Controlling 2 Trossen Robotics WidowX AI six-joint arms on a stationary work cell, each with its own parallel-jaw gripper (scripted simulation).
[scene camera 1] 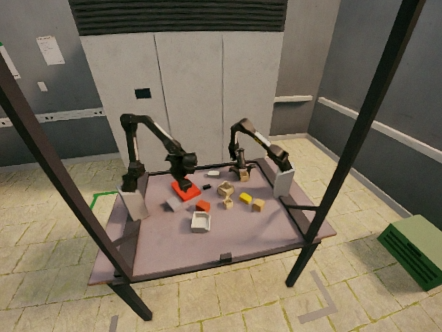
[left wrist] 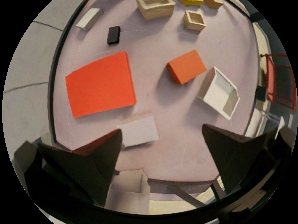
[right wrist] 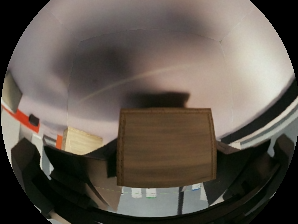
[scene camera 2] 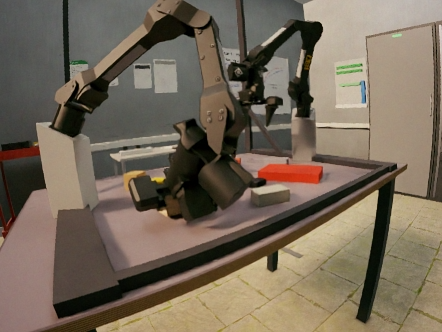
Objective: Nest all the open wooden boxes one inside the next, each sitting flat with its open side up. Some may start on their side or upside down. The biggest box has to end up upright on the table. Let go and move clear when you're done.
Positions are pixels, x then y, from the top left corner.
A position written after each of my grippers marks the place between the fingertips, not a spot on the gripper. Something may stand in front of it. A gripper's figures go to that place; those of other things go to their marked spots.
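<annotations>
My left gripper (left wrist: pixel 163 131), 10 cm from the lens. Grey block (left wrist: pixel 140 129), 24 cm from the lens.
</annotations>
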